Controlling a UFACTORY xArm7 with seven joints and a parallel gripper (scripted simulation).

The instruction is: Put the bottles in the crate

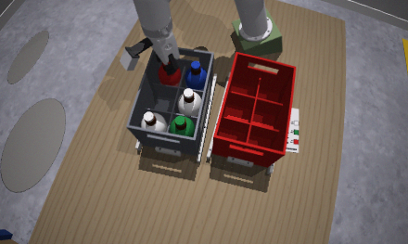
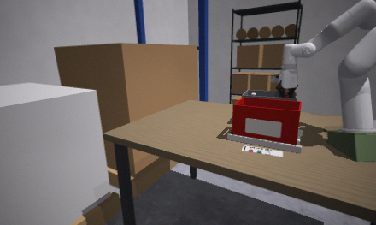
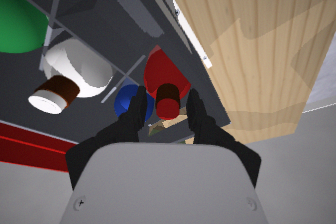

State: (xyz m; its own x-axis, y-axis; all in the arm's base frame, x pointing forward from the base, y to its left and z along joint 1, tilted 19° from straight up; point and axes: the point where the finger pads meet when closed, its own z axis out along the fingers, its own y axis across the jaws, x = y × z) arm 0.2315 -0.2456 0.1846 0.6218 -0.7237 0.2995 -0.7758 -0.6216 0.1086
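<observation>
My gripper is now 70 mm above the red-label bottle. Round my hand: green bottle: 180 mm ahead, 60 mm to the left, 70 mm below; then blue-label bottle: 10 mm ahead, 90 mm to the left, 70 mm below; then grey crate: 90 mm ahead, 30 mm to the left, 70 mm below.
</observation>
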